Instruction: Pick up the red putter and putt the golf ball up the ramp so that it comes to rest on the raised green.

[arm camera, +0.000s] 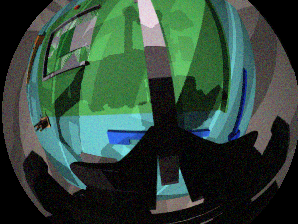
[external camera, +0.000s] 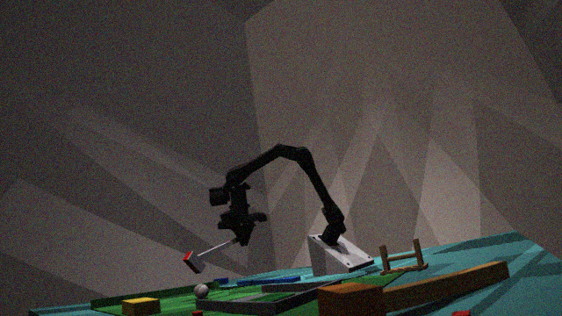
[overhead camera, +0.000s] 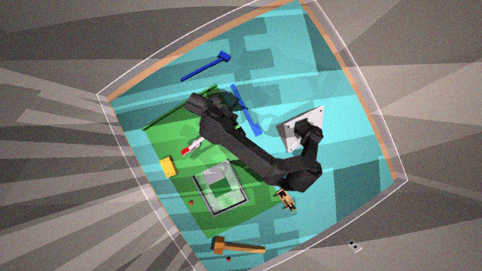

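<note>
My gripper tip is 110 mm short of the red putter and 30 mm to the right of it. Also, from my gripper tip: golf ball: 200 mm ahead, 40 mm to the left, 120 mm below; then green mat: 180 mm ahead, 180 mm to the left, 140 mm below; then yellow block: 390 mm ahead, 110 mm to the left, 130 mm below.
</note>
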